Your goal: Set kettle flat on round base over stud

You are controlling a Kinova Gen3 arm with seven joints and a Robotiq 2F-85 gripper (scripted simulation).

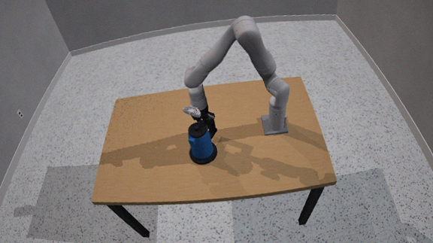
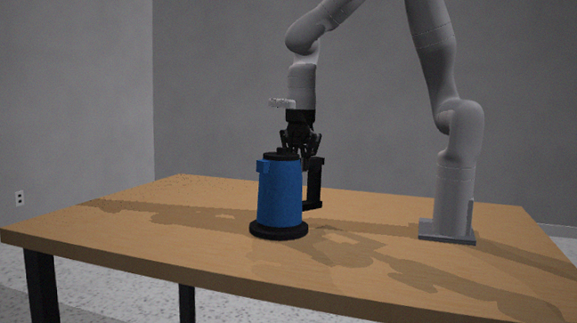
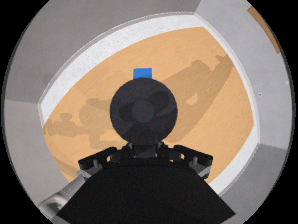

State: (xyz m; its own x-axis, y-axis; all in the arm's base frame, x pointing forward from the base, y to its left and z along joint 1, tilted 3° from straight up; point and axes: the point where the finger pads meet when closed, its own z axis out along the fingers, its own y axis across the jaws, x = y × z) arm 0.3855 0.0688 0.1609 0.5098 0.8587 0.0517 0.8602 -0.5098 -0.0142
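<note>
My gripper is now 50 mm above the blue kettle, 20 mm to the right of it and 10 mm short of it. The rest, counted from my hand: round black base (150 mm below, 50 mm to the left, 30 mm ahead).
</note>
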